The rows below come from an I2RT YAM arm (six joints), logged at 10 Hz.
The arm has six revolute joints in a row. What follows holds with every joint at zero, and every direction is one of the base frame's. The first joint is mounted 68 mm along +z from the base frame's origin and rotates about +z. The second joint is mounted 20 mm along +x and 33.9 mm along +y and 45.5 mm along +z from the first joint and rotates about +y. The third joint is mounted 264 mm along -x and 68.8 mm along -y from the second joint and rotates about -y. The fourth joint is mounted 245 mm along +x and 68.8 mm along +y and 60 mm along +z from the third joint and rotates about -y. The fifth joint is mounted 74 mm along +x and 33.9 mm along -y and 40.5 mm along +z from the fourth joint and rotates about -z. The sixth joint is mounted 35.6 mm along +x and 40.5 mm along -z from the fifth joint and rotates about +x. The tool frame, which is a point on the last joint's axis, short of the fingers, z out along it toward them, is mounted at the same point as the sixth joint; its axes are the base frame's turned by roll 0, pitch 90 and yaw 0 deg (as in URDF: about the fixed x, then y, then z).
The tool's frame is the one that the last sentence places.
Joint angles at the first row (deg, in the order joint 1, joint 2, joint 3, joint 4, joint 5, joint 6):
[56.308 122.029 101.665 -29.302 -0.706 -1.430]
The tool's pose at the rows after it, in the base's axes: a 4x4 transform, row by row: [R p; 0 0 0 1], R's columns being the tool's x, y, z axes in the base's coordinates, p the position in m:
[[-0.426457, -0.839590, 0.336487, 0.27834], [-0.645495, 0.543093, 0.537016, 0.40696], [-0.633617, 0.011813, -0.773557, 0.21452], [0, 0, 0, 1]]
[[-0.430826, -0.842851, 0.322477, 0.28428], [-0.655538, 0.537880, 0.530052, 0.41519], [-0.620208, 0.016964, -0.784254, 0.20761], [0, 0, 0, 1]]
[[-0.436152, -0.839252, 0.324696, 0.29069], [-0.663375, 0.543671, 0.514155, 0.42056], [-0.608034, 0.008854, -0.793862, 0.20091], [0, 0, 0, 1]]
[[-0.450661, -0.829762, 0.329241, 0.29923], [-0.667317, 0.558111, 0.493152, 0.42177], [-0.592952, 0.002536, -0.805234, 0.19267], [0, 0, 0, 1]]
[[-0.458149, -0.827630, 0.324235, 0.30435], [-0.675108, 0.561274, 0.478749, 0.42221], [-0.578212, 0.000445, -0.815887, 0.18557], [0, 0, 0, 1]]
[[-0.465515, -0.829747, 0.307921, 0.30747], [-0.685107, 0.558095, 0.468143, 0.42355], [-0.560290, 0.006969, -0.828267, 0.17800], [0, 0, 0, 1]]
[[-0.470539, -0.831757, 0.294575, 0.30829], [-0.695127, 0.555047, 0.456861, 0.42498], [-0.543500, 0.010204, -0.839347, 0.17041], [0, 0, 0, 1]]
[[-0.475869, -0.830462, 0.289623, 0.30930], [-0.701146, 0.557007, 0.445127, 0.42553], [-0.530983, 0.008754, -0.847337, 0.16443], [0, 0, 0, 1]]
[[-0.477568, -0.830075, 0.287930, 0.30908], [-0.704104, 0.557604, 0.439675, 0.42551], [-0.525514, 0.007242, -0.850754, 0.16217], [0, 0, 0, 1]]
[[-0.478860, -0.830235, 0.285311, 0.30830], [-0.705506, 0.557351, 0.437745, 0.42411], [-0.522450, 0.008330, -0.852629, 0.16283], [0, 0, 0, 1]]
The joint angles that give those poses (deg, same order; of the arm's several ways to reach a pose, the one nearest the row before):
[55.520 125.443 105.021 -30.278 -1.527 -0.796]
[55.459 128.520 108.740 -31.916 -2.000 -0.964]
[55.243 131.113 111.787 -33.248 -1.510 -1.138]
[54.577 133.323 113.959 -34.281 -1.005 -1.120]
[54.145 134.851 115.251 -35.088 -1.010 -1.381]
[53.918 136.408 116.564 -36.108 -1.539 -1.563]
[53.922 137.604 117.225 -36.735 -1.774 -1.666]
[53.878 138.468 117.597 -37.090 -1.631 -1.659]
[53.904 138.665 117.518 -37.179 -1.511 -1.658]
[53.878 138.276 117.020 -37.279 -1.581 -1.668]

